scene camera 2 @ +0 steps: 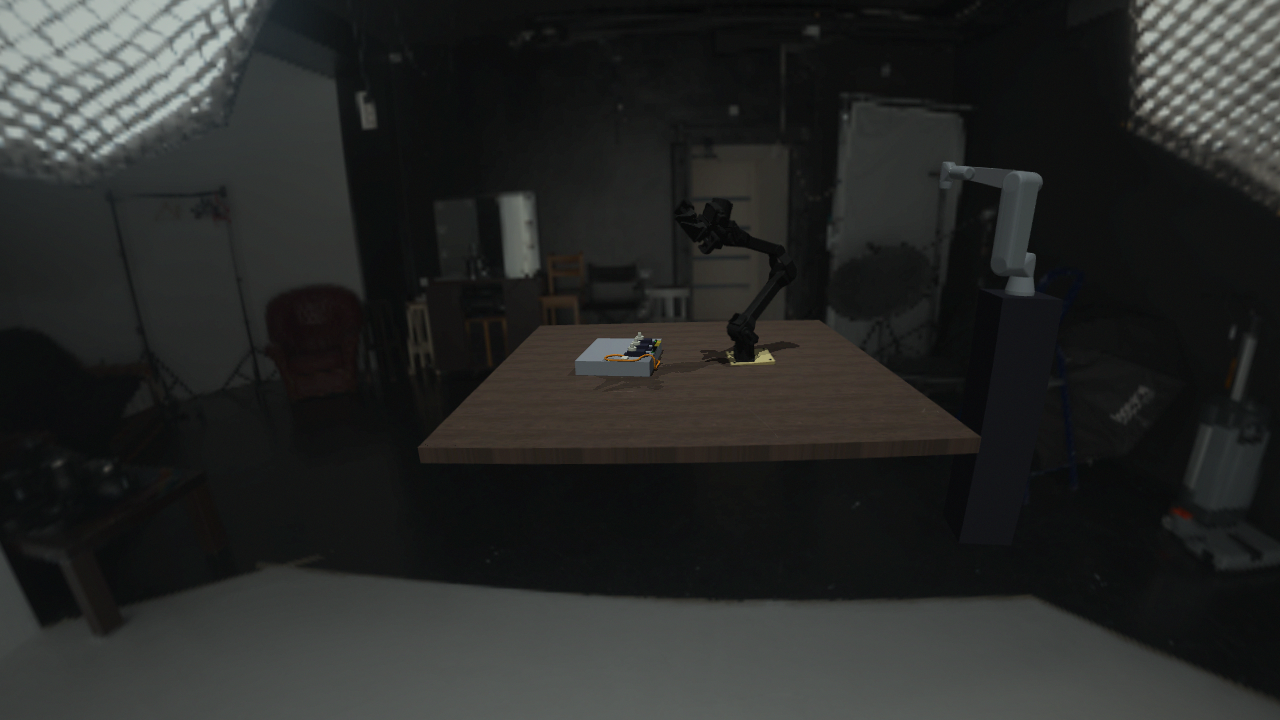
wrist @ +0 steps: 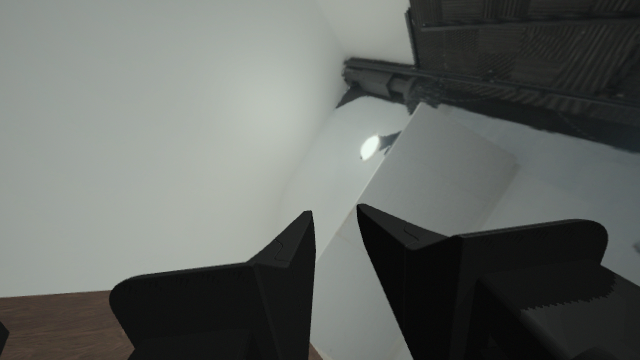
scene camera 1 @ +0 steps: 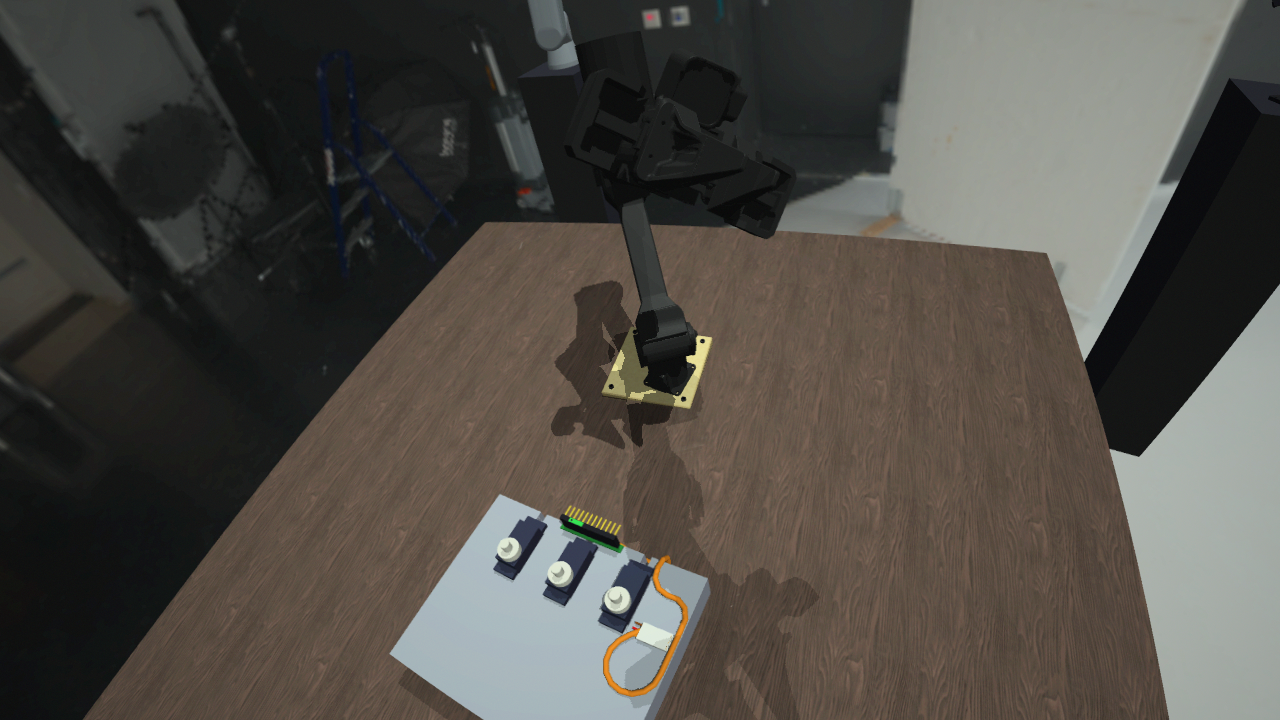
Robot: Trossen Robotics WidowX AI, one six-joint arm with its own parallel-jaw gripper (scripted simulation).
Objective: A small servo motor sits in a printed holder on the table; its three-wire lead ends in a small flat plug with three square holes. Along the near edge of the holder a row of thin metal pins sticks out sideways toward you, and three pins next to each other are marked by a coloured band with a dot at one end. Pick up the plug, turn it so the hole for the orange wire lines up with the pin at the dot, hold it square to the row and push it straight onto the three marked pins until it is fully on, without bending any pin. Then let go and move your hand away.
Observation:
In view: my gripper [scene camera 1: 760,171] and a grey printed holder [scene camera 1: 483,639].
My gripper also shows in scene camera 2 [scene camera 2: 678,220] and in the wrist view [wrist: 334,215]. The grey printed holder shows as well in scene camera 2 [scene camera 2: 591,362].

